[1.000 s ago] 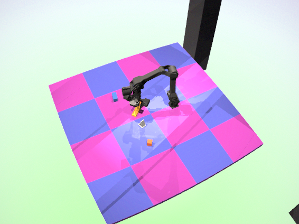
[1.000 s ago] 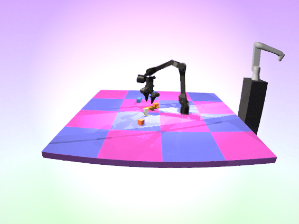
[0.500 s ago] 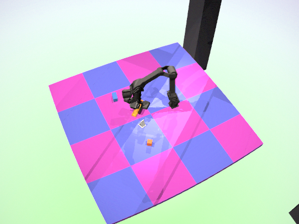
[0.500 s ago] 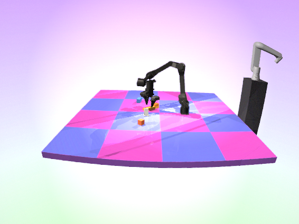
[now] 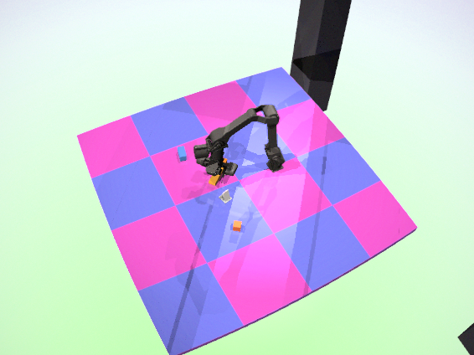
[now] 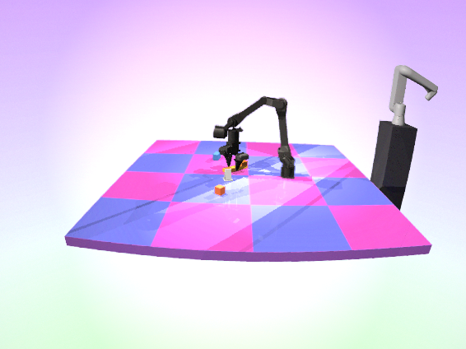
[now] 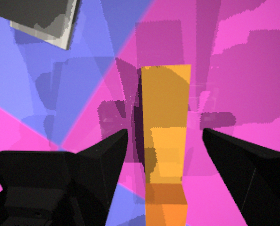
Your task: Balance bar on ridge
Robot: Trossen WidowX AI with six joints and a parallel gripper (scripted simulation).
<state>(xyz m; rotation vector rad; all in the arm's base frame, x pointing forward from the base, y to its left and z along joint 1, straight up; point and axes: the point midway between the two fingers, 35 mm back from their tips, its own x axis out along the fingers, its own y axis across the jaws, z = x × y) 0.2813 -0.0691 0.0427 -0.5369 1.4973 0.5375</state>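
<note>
The orange cube is 300 mm to the left of my gripper tip, 50 mm ahead of it and 10 mm above it. Also, from my gripper tip: blue block: 190 mm to the right, 100 mm ahead, 10 mm above; orange bar: 30 mm to the right, 30 mm behind, 10 mm above.
</note>
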